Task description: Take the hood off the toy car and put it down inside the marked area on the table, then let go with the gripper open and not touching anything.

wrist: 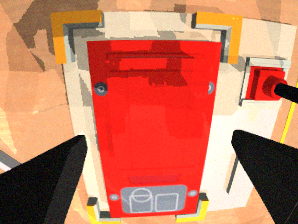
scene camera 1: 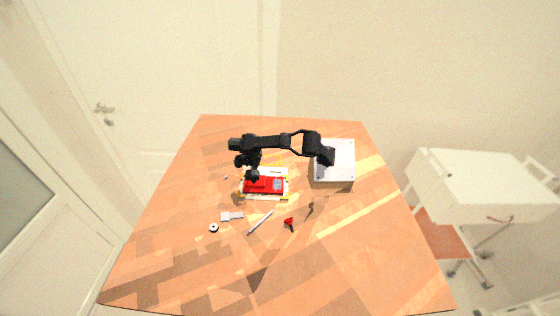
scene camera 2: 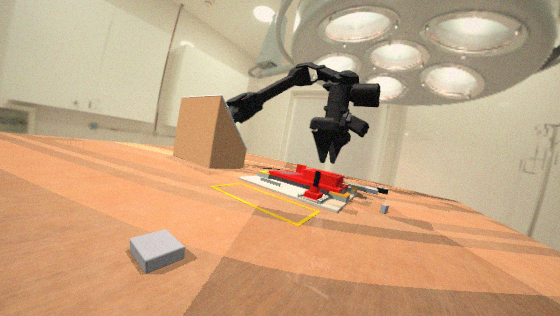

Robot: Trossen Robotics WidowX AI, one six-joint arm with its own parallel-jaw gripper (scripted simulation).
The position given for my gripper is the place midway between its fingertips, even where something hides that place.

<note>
My gripper (scene camera 2: 327,163) is open and holds nothing.
My gripper is seen too in the wrist view (wrist: 161,139).
</note>
